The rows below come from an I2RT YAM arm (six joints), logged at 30 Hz.
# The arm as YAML. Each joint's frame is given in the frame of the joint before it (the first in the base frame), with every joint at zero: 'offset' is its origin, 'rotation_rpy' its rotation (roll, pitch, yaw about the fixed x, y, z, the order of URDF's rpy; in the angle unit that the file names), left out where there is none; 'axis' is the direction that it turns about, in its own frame. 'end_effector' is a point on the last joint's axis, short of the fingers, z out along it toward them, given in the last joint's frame.
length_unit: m
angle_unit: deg
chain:
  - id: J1
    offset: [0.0, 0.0, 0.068]
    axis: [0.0, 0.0, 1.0]
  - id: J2
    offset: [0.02, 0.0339, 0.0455]
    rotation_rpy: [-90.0, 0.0, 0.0]
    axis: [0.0, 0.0, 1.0]
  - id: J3
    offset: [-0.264, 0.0, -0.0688]
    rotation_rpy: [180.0, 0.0, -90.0]
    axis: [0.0, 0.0, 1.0]
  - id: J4
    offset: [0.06, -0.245, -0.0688]
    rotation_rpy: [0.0, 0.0, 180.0]
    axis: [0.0, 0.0, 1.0]
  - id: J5
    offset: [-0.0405, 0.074, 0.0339]
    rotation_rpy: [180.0, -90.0, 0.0]
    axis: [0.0, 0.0, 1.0]
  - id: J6
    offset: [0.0, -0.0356, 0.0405]
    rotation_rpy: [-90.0, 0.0, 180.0]
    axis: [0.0, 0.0, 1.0]
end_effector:
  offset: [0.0, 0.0, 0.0]
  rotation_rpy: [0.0, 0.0, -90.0]
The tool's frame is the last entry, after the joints.
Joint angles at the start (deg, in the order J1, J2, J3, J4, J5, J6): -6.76 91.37 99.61 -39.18 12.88 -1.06
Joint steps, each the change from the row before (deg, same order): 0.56 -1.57 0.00 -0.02 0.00 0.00; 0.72 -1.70 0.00 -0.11 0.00 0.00; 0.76 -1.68 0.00 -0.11 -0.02 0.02; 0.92 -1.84 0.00 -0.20 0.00 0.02; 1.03 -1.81 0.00 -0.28 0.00 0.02; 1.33 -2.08 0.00 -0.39 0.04 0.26; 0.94 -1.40 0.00 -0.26 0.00 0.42; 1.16 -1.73 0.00 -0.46 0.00 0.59
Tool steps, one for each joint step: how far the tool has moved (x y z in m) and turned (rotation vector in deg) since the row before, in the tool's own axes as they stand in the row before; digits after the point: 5 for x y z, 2 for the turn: -0.00342 0.00059 -0.01226 -0.45 -1.58 0.07; -0.00353 0.00120 -0.01339 -0.60 -1.64 0.02; -0.00346 0.00135 -0.01326 -0.67 -1.62 0.03; -0.00360 0.00179 -0.01459 -0.80 -1.70 0.00; -0.00335 0.00225 -0.01445 -0.91 -1.60 -0.05; -0.00361 0.00302 -0.01672 -1.16 -1.78 0.15; -0.00242 0.00214 -0.01124 -0.87 -1.19 0.35; -0.00261 0.00243 -0.01385 -1.09 -1.33 0.49
